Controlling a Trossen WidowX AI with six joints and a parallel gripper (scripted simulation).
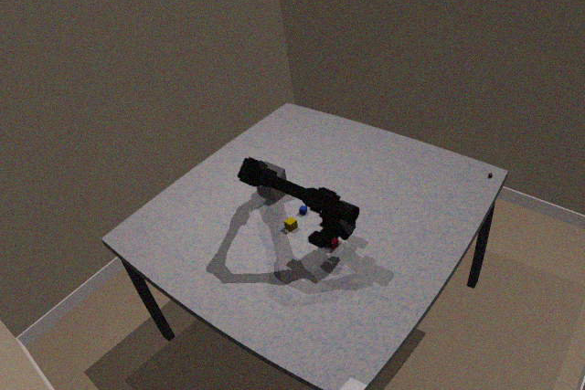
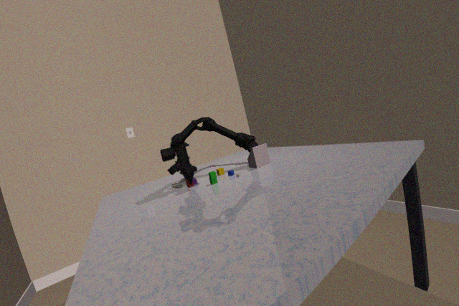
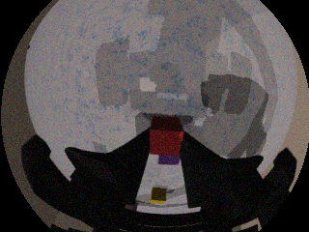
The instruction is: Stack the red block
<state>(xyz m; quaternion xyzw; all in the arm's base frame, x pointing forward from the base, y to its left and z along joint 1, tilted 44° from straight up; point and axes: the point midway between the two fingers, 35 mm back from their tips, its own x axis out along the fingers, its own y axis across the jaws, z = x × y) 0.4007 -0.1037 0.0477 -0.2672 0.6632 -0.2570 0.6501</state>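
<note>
Now: the purple block 30 mm behind my gripper tip and 10 mm to the right of it. Round my gripper tip: yellow block (190 mm behind, 10 mm above); small blue block (210 mm behind, 90 mm to the left); red block (10 mm above).
</note>
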